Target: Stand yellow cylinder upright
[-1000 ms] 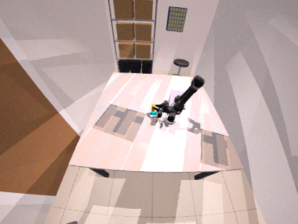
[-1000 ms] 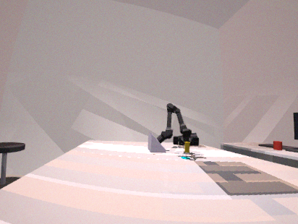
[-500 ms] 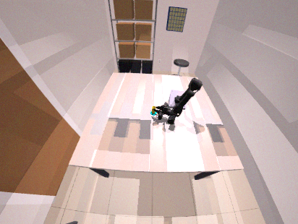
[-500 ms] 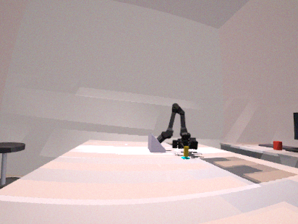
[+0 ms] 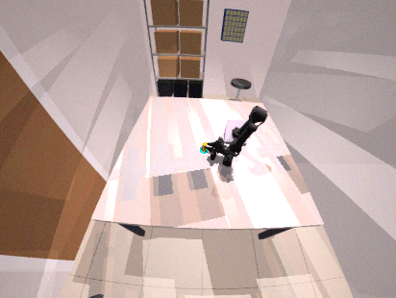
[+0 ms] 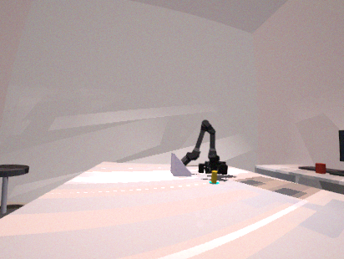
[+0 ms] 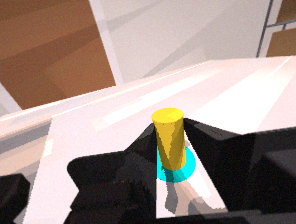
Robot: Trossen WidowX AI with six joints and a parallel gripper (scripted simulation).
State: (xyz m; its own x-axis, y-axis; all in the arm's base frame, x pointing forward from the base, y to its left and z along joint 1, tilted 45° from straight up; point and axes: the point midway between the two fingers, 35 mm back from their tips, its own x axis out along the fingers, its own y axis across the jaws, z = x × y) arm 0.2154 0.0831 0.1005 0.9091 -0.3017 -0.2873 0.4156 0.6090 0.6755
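My gripper tip is 60 mm above the cyan circle. From my gripper tip the other things lie so: yellow tall cylinder (20 mm below).
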